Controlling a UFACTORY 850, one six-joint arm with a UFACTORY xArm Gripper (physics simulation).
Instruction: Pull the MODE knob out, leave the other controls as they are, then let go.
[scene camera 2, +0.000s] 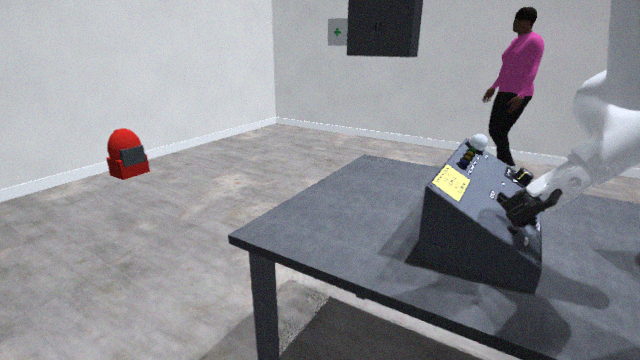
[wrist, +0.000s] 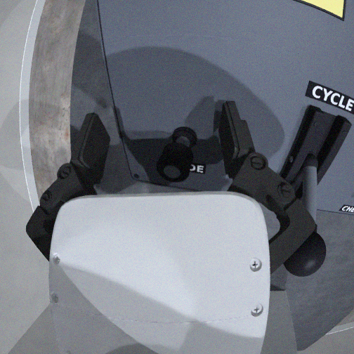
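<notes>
The black MODE knob stands out from the sloped grey panel near its lower corner in the wrist view, partly covering its label. My gripper is open, its two black fingers wide apart with nothing between their tips. In the wrist view the knob shows between the two fingers, with space on both sides and slightly nearer the gripper's body than the fingertips. In scene camera 2 the gripper is close over the lower part of the control box, where it hides part of the panel.
A lever with a black ball under the CYCLE label is close beside the right finger. The panel also bears a yellow note, a white dome and a black-and-yellow control. The box stands on a dark table. A person stands behind.
</notes>
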